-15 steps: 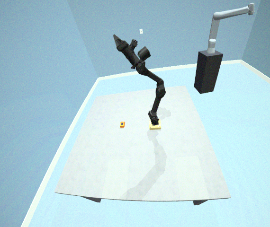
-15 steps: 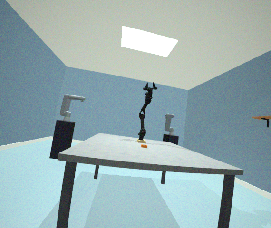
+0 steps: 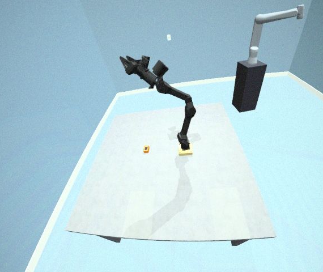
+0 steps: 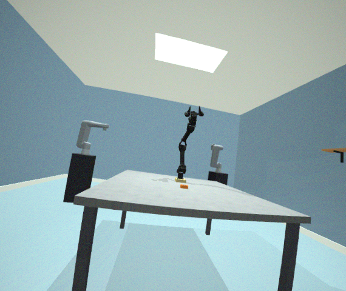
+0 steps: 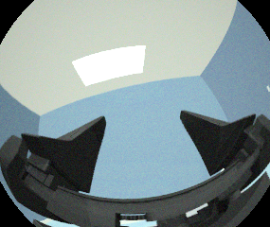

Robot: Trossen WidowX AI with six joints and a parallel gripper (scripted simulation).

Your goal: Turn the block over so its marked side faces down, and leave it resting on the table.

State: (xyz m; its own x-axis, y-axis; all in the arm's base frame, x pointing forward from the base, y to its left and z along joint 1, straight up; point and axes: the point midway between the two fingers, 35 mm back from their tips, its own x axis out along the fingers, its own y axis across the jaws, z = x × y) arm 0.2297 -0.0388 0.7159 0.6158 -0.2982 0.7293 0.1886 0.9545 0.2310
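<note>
The block lies 75 cm below my gripper tip, 7 cm ahead of it and 3 cm to the right of it.
</note>
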